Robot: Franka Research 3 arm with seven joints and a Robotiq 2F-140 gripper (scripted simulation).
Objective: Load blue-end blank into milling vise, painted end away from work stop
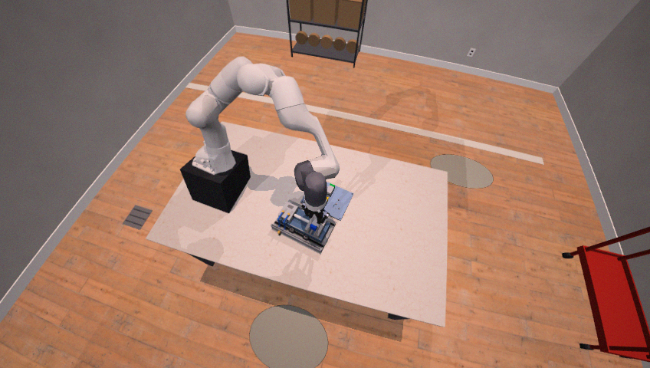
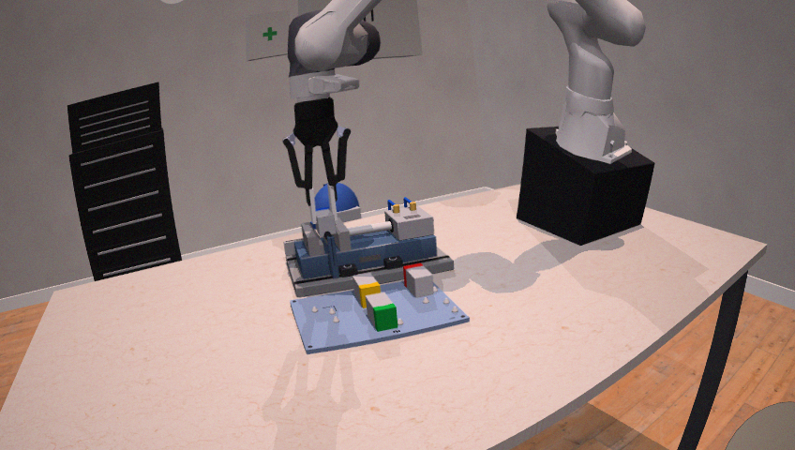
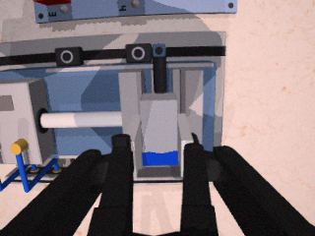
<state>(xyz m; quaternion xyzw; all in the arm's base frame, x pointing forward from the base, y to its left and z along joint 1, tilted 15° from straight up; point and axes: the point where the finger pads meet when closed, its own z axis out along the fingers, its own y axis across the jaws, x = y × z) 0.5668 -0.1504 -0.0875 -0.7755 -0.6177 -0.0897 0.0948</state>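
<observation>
Right now my hand is 3 cm above the blue-ended blank. Also, from my hand: moving jaw (6 cm below, 3 cm behind, 1 cm to the left); then black work stop rod (5 cm to the left, 5 cm below, 1 cm ahead); then fixed jaw (6 cm below, 3 cm ahead, 1 cm to the right).
</observation>
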